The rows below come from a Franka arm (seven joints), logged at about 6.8 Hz.
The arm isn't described. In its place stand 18 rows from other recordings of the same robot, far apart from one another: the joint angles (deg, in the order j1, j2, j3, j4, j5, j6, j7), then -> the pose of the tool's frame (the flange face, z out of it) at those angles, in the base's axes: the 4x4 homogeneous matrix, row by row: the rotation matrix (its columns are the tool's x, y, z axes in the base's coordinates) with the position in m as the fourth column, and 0 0 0 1 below.
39.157, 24.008, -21.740, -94.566, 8.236, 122.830, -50.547 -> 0.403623 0.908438 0.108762 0.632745; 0.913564 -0.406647 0.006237 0.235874; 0.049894 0.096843 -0.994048 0.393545; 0 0 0 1
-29.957, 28.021, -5.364, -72.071, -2.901, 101.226, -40.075 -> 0.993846 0.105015 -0.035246 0.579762; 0.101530 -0.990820 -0.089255 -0.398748; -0.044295 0.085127 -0.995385 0.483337; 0 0 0 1
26.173, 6.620, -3.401, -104.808, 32.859, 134.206, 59.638 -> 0.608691 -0.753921 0.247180 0.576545; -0.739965 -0.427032 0.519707 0.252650; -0.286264 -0.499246 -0.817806 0.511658; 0 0 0 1
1.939, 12.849, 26.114, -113.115, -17.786, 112.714, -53.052 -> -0.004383 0.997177 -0.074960 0.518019; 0.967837 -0.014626 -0.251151 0.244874; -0.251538 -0.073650 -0.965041 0.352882; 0 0 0 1
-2.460, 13.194, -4.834, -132.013, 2.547, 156.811, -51.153 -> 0.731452 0.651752 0.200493 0.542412; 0.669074 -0.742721 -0.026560 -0.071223; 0.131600 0.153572 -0.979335 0.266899; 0 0 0 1
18.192, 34.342, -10.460, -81.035, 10.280, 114.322, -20.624 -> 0.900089 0.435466 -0.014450 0.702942; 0.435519 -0.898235 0.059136 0.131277; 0.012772 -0.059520 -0.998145 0.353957; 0 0 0 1
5.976, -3.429, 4.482, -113.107, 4.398, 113.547, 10.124 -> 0.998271 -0.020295 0.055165 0.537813; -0.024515 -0.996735 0.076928 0.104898; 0.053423 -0.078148 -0.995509 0.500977; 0 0 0 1
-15.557, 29.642, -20.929, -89.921, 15.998, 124.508, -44.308 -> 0.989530 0.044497 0.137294 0.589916; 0.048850 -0.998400 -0.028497 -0.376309; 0.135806 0.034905 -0.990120 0.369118; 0 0 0 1
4.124, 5.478, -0.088, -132.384, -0.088, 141.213, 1.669 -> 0.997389 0.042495 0.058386 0.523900; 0.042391 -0.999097 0.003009 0.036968; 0.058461 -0.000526 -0.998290 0.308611; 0 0 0 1
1.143, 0.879, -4.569, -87.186, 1.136, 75.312, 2.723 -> 0.969976 -0.105270 -0.219238 0.529750; -0.100884 -0.994411 0.031141 -0.028860; -0.221291 -0.008089 -0.975174 0.619377; 0 0 0 1
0.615, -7.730, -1.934, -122.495, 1.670, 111.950, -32.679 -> 0.859060 0.509591 -0.048293 0.505052; 0.511272 -0.858798 0.032667 -0.010117; -0.024826 -0.052754 -0.998299 0.460083; 0 0 0 1
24.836, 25.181, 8.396, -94.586, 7.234, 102.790, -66.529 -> -0.112150 0.934698 -0.337287 0.531780; 0.992843 0.119421 0.000815 0.350172; 0.041041 -0.334782 -0.941401 0.340673; 0 0 0 1
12.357, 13.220, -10.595, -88.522, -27.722, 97.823, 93.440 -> 0.063880 -0.997666 -0.024122 0.628158; -0.865578 -0.043360 -0.498893 -0.013330; 0.496683 0.052749 -0.866328 0.526243; 0 0 0 1
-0.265, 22.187, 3.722, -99.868, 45.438, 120.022, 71.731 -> -0.027738 -0.997385 0.066733 0.653893; -0.765245 0.064139 0.640536 0.070290; -0.643141 -0.033300 -0.765023 0.364130; 0 0 0 1
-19.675, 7.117, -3.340, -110.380, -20.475, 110.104, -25.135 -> 0.952194 0.207732 -0.223996 0.520217; 0.144420 -0.952209 -0.269148 -0.246718; -0.269202 0.223932 -0.936688 0.419028; 0 0 0 1
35.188, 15.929, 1.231, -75.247, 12.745, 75.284, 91.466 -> 0.554866 -0.754802 -0.349854 0.473141; -0.802488 -0.596500 0.014197 0.381250; -0.219404 0.272876 -0.936697 0.565116; 0 0 0 1
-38.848, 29.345, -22.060, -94.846, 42.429, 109.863, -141.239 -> 0.365794 0.855762 0.365877 0.386613; 0.811179 -0.485878 0.325440 -0.537367; 0.456270 0.177748 -0.871908 0.322601; 0 0 0 1
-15.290, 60.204, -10.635, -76.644, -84.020, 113.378, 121.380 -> 0.202027 -0.968421 -0.146104 0.638451; -0.229678 0.098171 -0.968303 -0.345534; 0.952068 0.229180 -0.202592 0.118705; 0 0 0 1
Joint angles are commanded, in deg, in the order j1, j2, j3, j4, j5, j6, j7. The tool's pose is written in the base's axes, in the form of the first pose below.
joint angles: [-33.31, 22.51, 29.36, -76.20, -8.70, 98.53, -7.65]
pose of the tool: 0.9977 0.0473 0.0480 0.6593; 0.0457 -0.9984 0.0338 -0.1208; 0.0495 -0.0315 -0.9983 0.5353; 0 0 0 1
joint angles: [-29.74, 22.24, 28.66, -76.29, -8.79, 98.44, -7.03]
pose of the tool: 0.9951 0.0878 0.0448 0.6640; 0.0866 -0.9958 0.0284 -0.0857; 0.0471 -0.0244 -0.9986 0.5361; 0 0 0 1
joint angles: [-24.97, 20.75, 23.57, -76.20, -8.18, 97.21, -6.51]
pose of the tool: 0.9964 0.0783 0.0334 0.6602; 0.0784 -0.9969 -0.0012 -0.0759; 0.0332 0.0038 -0.9994 0.5436; 0 0 0 1
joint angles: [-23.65, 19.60, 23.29, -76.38, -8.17, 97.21, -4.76]
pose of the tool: 0.9966 0.0665 0.0480 0.6575; 0.0671 -0.9977 -0.0099 -0.0614; 0.0472 0.0131 -0.9988 0.5543; 0 0 0 1
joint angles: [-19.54, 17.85, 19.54, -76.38, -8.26, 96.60, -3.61]
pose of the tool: 0.9967 0.0558 0.0582 0.6523; 0.0583 -0.9974 -0.0416 -0.0481; 0.0557 0.0448 -0.9974 0.5686; 0 0 0 1
